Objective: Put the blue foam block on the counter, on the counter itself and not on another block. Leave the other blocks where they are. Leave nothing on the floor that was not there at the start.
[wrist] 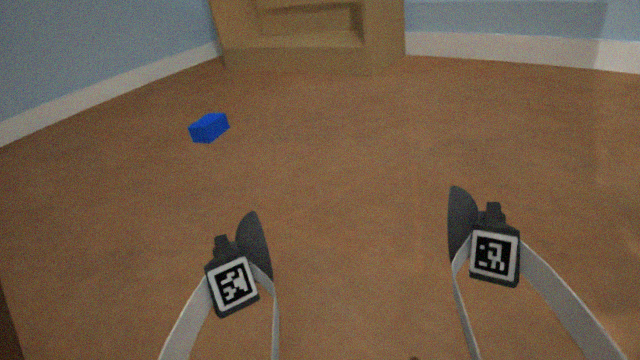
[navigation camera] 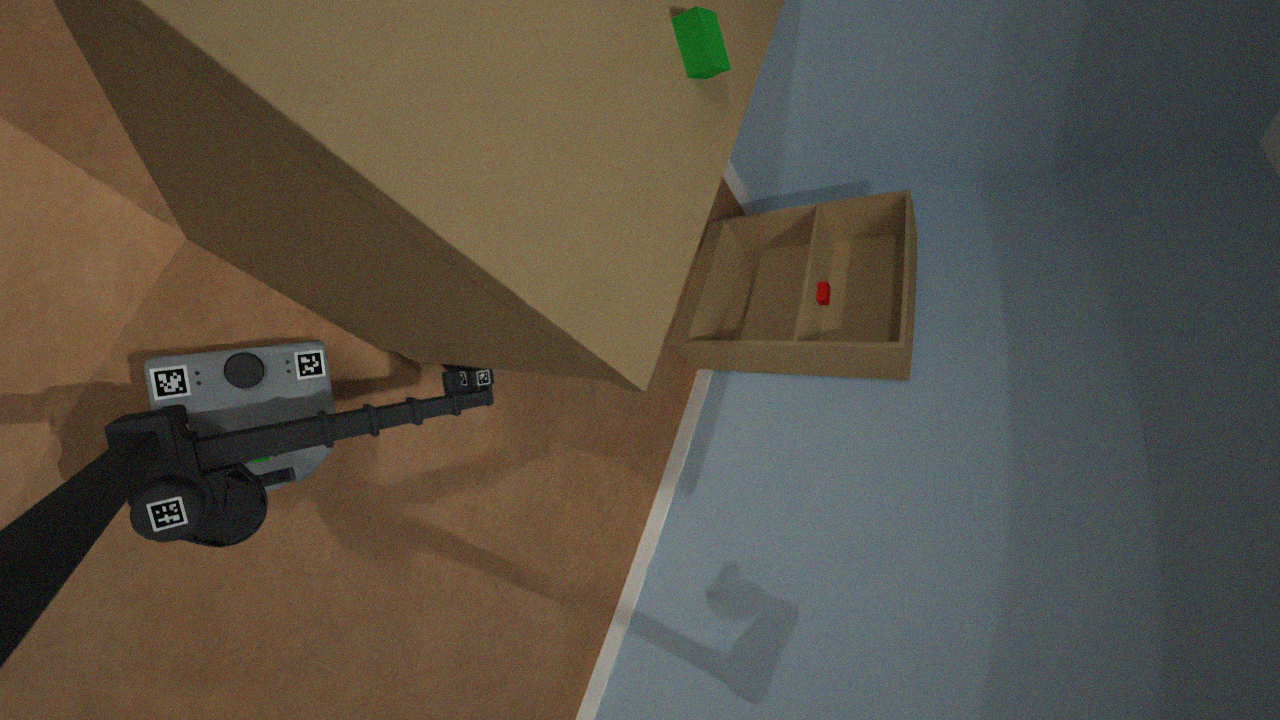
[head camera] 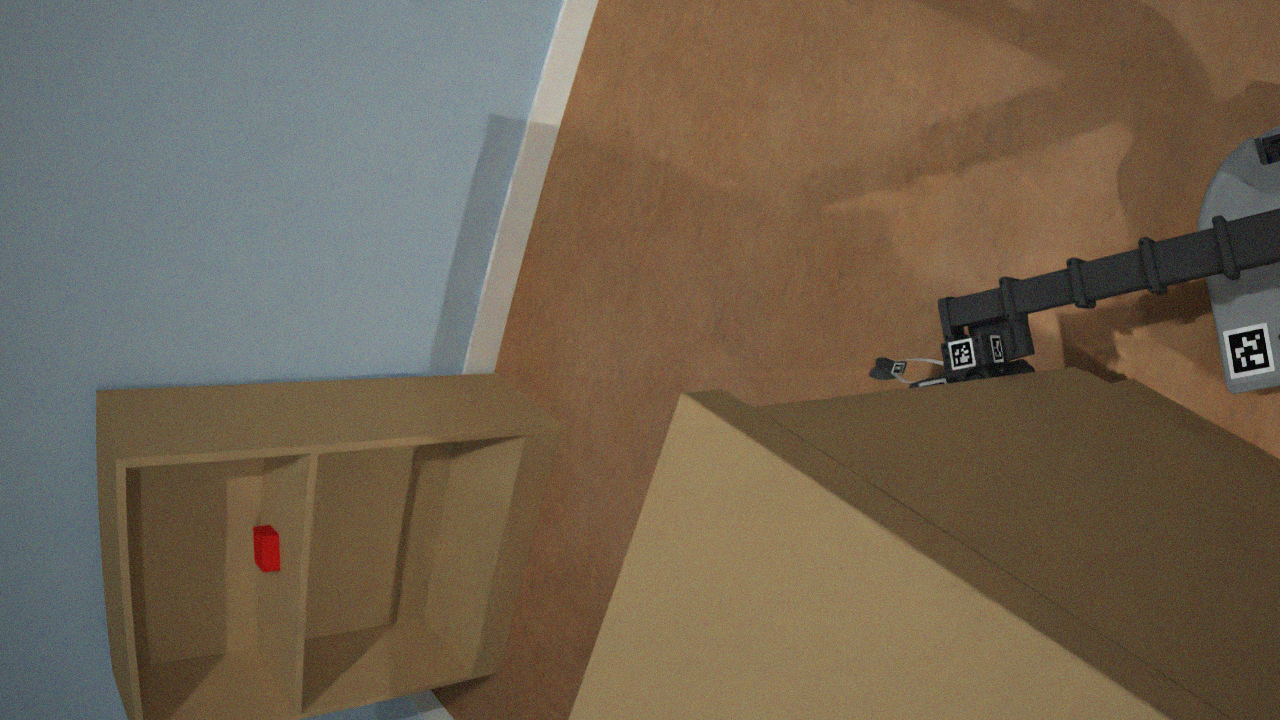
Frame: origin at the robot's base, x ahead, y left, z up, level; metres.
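Seen in the pictures: robot's base, origin of its link: (navigation camera: 245,368).
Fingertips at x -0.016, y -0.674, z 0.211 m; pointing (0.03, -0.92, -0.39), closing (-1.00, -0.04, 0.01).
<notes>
Offsets run from my fingertips to a thing's middle. Level surfaces: height alone.
The blue foam block (wrist: 208,128) lies on the floor in the wrist view, left of and beyond my left fingertip, apart from the fingers. It does not show in the head or navigation views. My gripper (wrist: 354,225) is open, with bare floor seen between its fingertips. In the head view one finger shows past the counter's edge and the rest is partly hidden; in the navigation view the counter hides the fingers. The counter {dz +0.699 m} (head camera: 805,573) (navigation camera: 501,161) is a tan box with a flat top. A green block {dz +0.722, dx +0.479, dy +0.123 m} (navigation camera: 701,42) stands on it near the wall-side edge.
A tan shelf unit (head camera: 331,411) (navigation camera: 805,360) (wrist: 310,59) stands against the wall beyond the counter, with a red block {dz +0.456, dx +0.114, dy -1.299 m} (head camera: 266,548) (navigation camera: 822,293) inside one compartment. A blue wall (head camera: 268,197) (navigation camera: 895,537) with a white baseboard runs alongside. The counter's side is close to my wrist.
</notes>
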